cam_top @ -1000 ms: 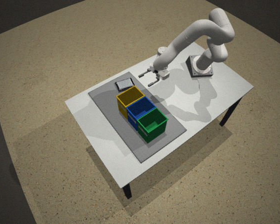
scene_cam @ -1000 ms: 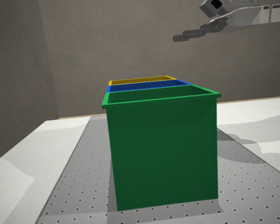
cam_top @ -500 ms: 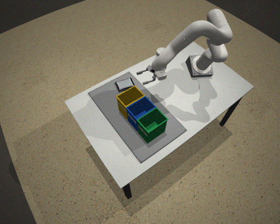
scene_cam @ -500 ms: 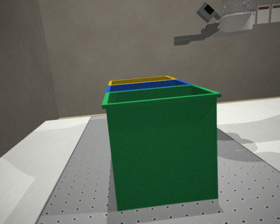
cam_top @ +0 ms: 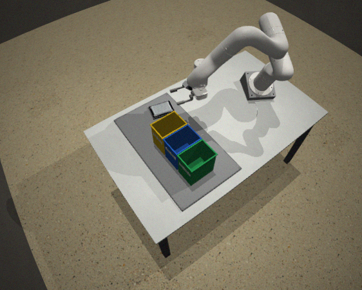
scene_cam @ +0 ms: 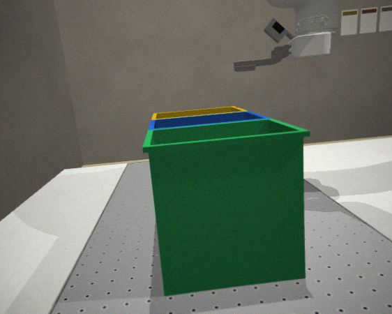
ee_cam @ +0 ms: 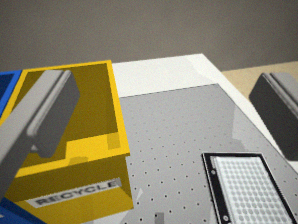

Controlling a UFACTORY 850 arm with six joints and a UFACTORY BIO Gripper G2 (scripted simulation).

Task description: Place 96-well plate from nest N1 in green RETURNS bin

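Now: the clear 96-well plate 250 mm below my hand, 160 mm to the right of it and 50 mm ahead of it. Also, from my hand: yellow bin: 170 mm below, 110 mm to the left, 100 mm ahead; then black plate nest N1: 260 mm below, 160 mm to the right, 50 mm ahead; then blue bin: 240 mm to the left, 170 mm below, 70 mm ahead.
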